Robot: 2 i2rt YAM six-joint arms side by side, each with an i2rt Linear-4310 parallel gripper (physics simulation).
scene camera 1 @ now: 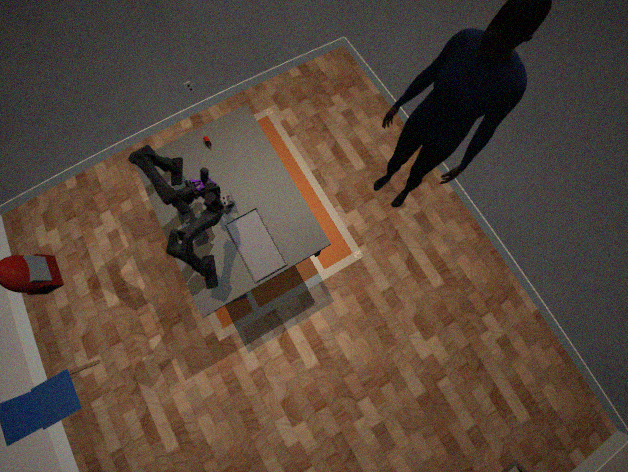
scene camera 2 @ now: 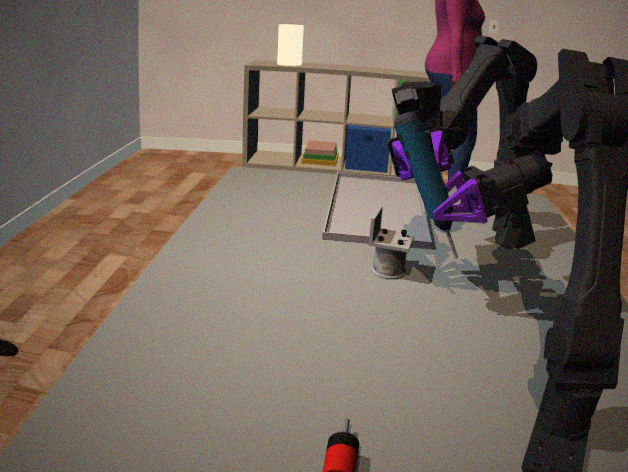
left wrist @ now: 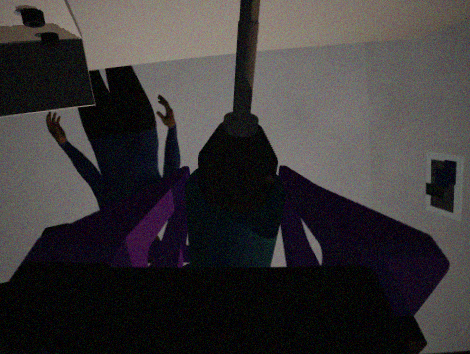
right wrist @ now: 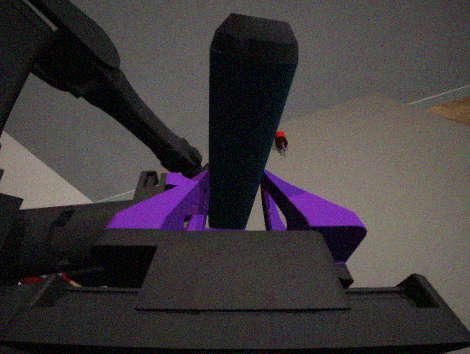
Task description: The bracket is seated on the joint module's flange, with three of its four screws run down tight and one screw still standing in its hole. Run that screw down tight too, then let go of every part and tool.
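Places are measured from the left arm's base along level axes (x ahead, y left, z up), in millimetres.
Where they show: left gripper, fingertip midpoint: (scene camera 2: 430, 212) (left wrist: 234, 177) (right wrist: 242, 216); right gripper, fingertip midpoint: (scene camera 1: 204, 179) (scene camera 2: 425, 170) (left wrist: 223, 285) (right wrist: 235, 176); left arm's base, link origin: (scene camera 1: 177, 171) (scene camera 2: 561, 427); right arm's base, link origin: (scene camera 1: 210, 271).
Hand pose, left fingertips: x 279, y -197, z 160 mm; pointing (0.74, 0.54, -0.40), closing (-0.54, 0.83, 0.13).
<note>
Things, the pixels of their top centre, and the offset from my left fingertips. Level surfaces: height alone.
- grey joint module, top centre: (scene camera 2: 392, 239) dy -79, dx +86, dz -96 mm
- back right screw, top centre: (scene camera 2: 404, 230) dy -100, dx +73, dz -83 mm
- shallow tray, top centre: (scene camera 2: 377, 201) (scene camera 1: 255, 243) dy -367, dx +236, dz -144 mm
- red screwdriver, top centre: (scene camera 2: 344, 437) (right wrist: 280, 137) (scene camera 1: 207, 142) dy +373, dx -54, dz -126 mm
- table, surface height: dz -160 mm
The bracket (scene camera 2: 391, 239) (left wrist: 40, 75) sits on the grey joint module (scene camera 2: 389, 261). Its screw heads are dark; the back right screw (scene camera 2: 404, 231) seems to stand higher than the others. A teal-handled screwdriver (scene camera 2: 422, 164) (left wrist: 245, 75) (right wrist: 250, 100) is held tilted in the air, its shaft pointing down, right of the module and apart from it in scene camera 2. My left gripper (scene camera 2: 439, 211) (left wrist: 234, 177) is shut on the handle near the shaft end. My right gripper (scene camera 2: 420, 154) (right wrist: 235, 176) is shut on the same handle farther up, its fingers against both sides.
A shallow tray (scene camera 1: 257, 246) (scene camera 2: 327, 236) lies behind the module in scene camera 2. A red screwdriver (scene camera 1: 206, 140) (scene camera 2: 340, 451) (right wrist: 281, 138) lies on the table (scene camera 1: 274, 177) (scene camera 2: 228, 329), at the near edge of scene camera 2. Both arms are close together beside the module.
</note>
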